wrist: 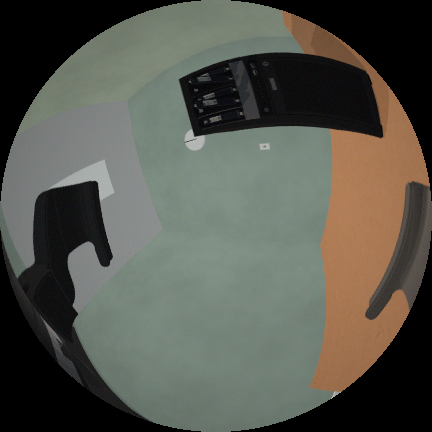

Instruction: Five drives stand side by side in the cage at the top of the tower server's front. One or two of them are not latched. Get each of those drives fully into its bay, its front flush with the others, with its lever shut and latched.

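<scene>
The black tower server (322, 90) shows in the upper part of the wrist view, turned sideways, with its drive cage (188, 107) at its left end. Several dark drives with pale, shiny front parts lie side by side in the cage. One drive (216, 119) is at the lower edge of the cage and another drive (210, 77) is near the upper edge. The view is too small and dark to tell which levers are latched or which fronts stand out. My gripper (209, 245) is open and empty, its fingers wide apart at the left and right, away from the server.
The orange-brown wooden surface (367, 210) runs down the right side, under the server's base. Behind are a green wall (240, 200), a round white disc (194, 141), a small white wall plate (264, 146) and a grey surface (127, 210) with a pale panel (106, 185).
</scene>
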